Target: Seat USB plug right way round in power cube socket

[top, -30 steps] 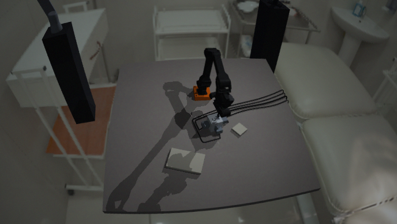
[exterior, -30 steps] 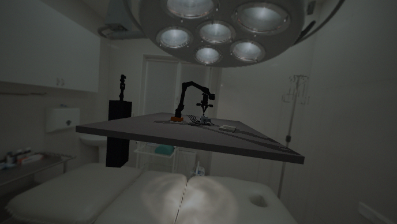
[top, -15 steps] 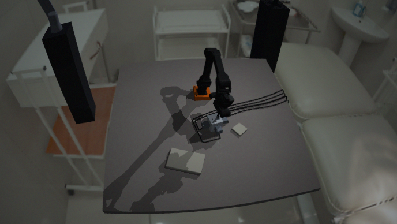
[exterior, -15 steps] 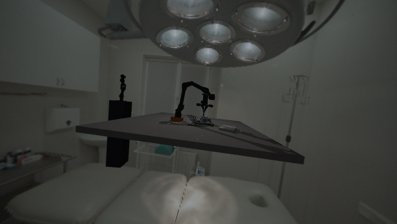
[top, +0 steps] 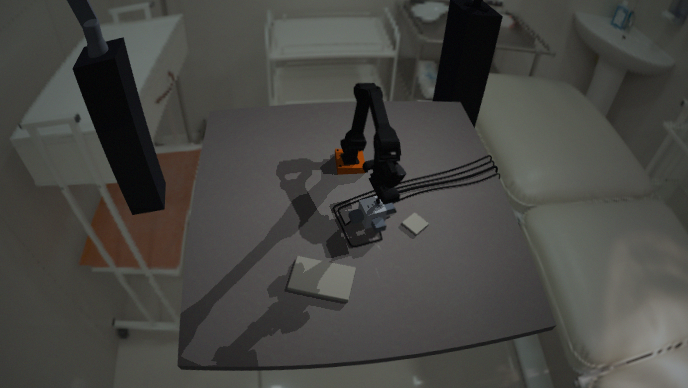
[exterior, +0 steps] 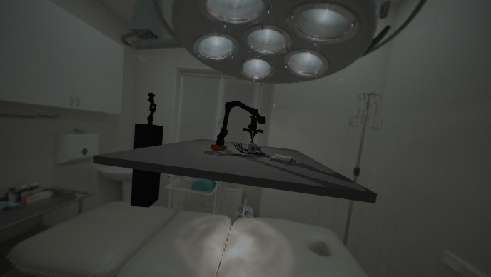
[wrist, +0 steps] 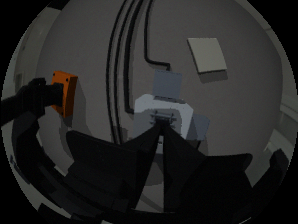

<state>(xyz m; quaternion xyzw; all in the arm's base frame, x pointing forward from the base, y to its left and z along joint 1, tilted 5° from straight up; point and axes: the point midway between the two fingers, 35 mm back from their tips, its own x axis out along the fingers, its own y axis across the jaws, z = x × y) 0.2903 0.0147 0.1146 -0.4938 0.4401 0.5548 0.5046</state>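
Now: the USB plug 2 cm below my gripper tip. Also, from my gripper tip: pale slab (26 cm to the right, 22 cm ahead, 10 cm below); then pale tile (13 cm to the left, 11 cm below, 7 cm ahead).
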